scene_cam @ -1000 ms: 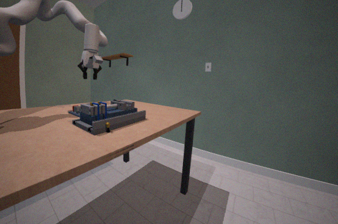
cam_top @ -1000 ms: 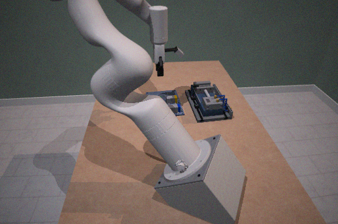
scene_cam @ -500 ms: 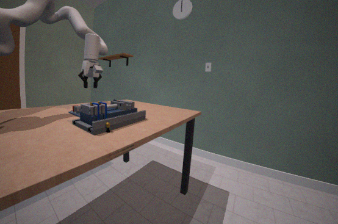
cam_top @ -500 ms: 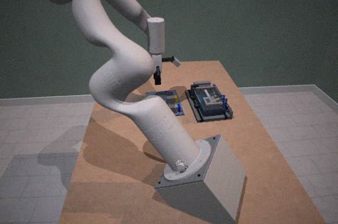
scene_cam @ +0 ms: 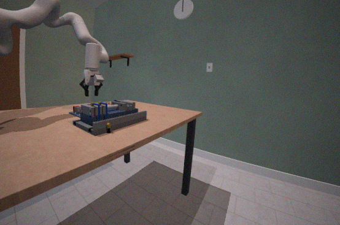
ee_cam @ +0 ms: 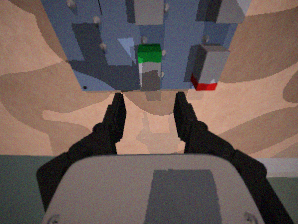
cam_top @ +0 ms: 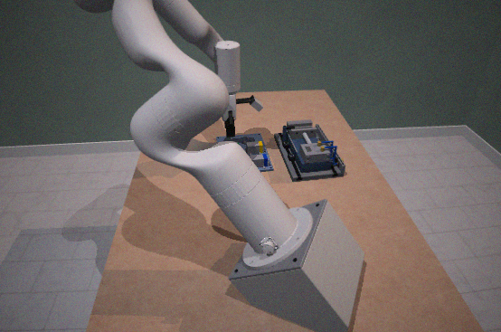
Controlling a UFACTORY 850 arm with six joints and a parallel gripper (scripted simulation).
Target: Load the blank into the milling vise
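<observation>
My hand is 90 mm above the green-ended blank. Also, from my hand: red-ended blank 90 mm below, 90 mm behind, 30 mm to the right; blue infeed plate 120 mm below, 40 mm to the right, 20 mm ahead; yellow-ended blank 90 mm to the right, 90 mm below, 20 mm ahead.
</observation>
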